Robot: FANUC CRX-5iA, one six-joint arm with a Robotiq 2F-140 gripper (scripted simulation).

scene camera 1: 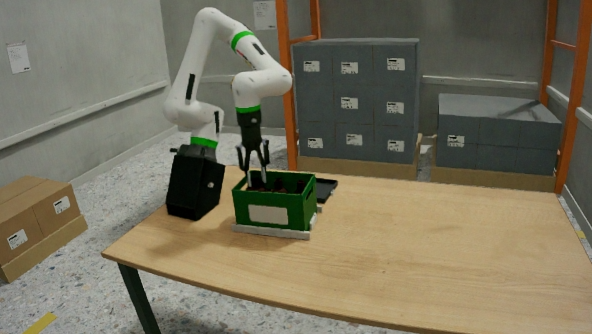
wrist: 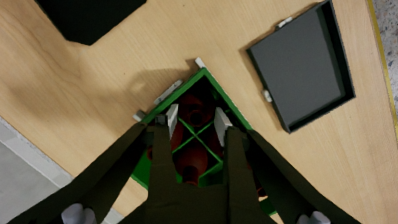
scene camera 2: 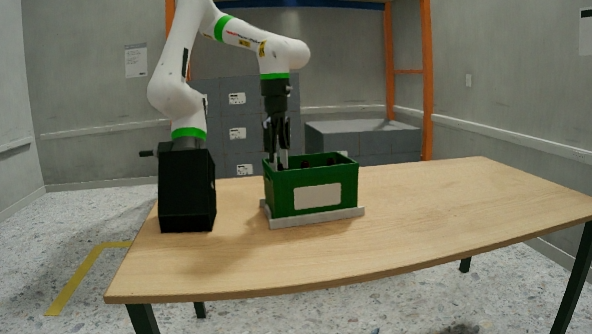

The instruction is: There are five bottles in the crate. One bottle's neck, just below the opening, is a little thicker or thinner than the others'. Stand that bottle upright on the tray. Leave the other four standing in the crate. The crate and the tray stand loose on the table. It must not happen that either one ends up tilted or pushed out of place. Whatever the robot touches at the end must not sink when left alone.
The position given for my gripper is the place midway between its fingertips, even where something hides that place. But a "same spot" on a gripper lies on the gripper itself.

My gripper shows in scene camera 1, in the wrist view (196, 114) and in scene camera 2. A green crate shows in scene camera 1, in the wrist view (202, 74) and in scene camera 2. One and the same spot on the green crate: (scene camera 2: 293, 192) is (scene camera 1: 248, 207). The same spot on my gripper: (scene camera 2: 269, 135) is (scene camera 1: 240, 157).
